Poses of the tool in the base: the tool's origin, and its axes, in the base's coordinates. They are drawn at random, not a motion.
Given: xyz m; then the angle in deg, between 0 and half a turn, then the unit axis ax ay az.
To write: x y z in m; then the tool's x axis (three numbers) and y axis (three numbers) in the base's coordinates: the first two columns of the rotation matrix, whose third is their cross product. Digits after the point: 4 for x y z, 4 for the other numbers.
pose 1, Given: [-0.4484 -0.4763 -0.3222 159.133 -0.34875 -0.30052 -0.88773]
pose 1, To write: [-0.4484 -0.4763 -0.3222 -0.6991 -0.1135 0.7059 0.5189 -0.7597 0.3918]
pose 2, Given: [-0.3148 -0.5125 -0.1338 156.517 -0.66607 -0.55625 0.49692]
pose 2, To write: [-0.3148 -0.5125 -0.1338 -0.0666 0.9083 -0.4129 0.5123 -0.3240 -0.7953]
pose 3, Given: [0.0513 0.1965 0.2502 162.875 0.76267 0.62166 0.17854]
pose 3, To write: [0.0513 0.1965 0.2502 0.1819 0.9798 0.0832 0.8746 -0.1999 0.4416]
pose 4, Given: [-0.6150 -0.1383 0.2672 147.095 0.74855 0.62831 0.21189]
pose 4, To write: [-0.6150 -0.1383 0.2672 0.1912 0.9803 -0.0496 0.7501 -0.1134 0.6516]
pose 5, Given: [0.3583 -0.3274 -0.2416 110.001 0.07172 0.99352 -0.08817]
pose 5, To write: [0.3583 -0.3274 -0.2416 -0.3351 0.0128 -0.9421 0.1785 0.9827 -0.0502]
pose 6, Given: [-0.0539 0.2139 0.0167 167.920 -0.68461 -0.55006 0.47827]
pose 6, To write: [-0.0539 0.2139 0.0167 -0.0509 0.8449 -0.5325 0.6447 -0.3794 -0.6636]
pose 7, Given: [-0.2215 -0.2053 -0.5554 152.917 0.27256 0.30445 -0.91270]
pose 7, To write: [-0.2215 -0.2053 -0.5554 -0.7499 -0.2587 -0.6089 0.5724 -0.7151 -0.4012]
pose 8, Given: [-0.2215 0.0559 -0.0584 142.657 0.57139 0.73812 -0.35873]
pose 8, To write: [-0.2215 0.0559 -0.0584 -0.2090 0.5395 -0.8157 0.9747 0.1830 -0.1287]
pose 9, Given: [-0.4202 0.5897 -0.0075 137.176 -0.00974 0.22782 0.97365]
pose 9, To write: [-0.4202 0.5897 -0.0075 -0.7333 0.6580 -0.1713 -0.6657 -0.6435 0.3779]
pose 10, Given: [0.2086 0.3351 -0.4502 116.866 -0.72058 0.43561 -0.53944]
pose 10, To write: [0.2086 0.3351 -0.4502 0.3020 -0.9370 0.1758 0.0255 -0.1764 -0.9840]
